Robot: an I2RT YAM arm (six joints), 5 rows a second.
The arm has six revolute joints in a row. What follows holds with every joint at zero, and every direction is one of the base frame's. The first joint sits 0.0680 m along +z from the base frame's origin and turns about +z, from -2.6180 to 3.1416 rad. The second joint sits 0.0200 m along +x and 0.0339 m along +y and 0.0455 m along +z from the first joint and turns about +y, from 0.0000 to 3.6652 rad. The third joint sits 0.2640 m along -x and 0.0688 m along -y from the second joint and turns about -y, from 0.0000 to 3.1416 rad. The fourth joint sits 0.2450 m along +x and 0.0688 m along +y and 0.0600 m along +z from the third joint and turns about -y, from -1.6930 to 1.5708 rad. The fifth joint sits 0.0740 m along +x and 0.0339 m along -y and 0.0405 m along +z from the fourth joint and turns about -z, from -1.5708 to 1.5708 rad. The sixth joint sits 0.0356 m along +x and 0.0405 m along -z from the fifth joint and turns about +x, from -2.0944 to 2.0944 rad. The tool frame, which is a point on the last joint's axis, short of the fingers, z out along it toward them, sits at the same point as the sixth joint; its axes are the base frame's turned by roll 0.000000, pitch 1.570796 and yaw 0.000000 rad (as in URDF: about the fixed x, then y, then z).
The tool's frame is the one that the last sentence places.
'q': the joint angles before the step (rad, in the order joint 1, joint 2, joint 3, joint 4, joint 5, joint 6). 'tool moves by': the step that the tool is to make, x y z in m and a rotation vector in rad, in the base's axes. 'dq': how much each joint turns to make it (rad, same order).
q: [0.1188, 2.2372, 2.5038, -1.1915, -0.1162, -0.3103]
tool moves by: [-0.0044, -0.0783, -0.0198, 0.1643, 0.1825, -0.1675]
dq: [-0.1792, 0.0132, -0.0274, -0.1216, -0.1487, 0.0829]
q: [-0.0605, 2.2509, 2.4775, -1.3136, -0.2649, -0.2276]
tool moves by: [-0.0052, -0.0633, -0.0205, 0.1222, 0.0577, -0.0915]
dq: [-0.1464, 0.0076, -0.0670, 0.0010, -0.1259, -0.0003]
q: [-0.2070, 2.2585, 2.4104, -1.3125, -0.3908, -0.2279]
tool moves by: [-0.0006, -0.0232, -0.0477, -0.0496, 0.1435, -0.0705]
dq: [-0.0427, 0.0221, -0.1375, 0.0306, 0.0854, -0.0012]
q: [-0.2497, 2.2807, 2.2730, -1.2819, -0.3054, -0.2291]
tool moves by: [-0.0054, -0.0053, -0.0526, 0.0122, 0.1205, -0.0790]
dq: [-0.0115, -0.0003, -0.1998, 0.0981, 0.0336, 0.0641]
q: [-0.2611, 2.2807, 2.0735, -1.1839, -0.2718, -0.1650]
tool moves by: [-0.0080, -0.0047, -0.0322, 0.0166, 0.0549, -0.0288]
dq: [-0.0144, 0.0001, -0.1242, 0.0709, 0.0008, 0.0150]
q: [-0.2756, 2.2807, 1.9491, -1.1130, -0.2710, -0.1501]
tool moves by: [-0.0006, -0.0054, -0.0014, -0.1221, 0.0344, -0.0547]
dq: [-0.0016, -0.0001, -0.0024, 0.0100, 0.1327, 0.0369]
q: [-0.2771, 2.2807, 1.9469, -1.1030, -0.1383, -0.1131]
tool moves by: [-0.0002, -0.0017, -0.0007, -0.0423, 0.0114, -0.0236]
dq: [-0.0001, 0.0001, -0.0021, 0.0048, 0.0466, 0.0175]
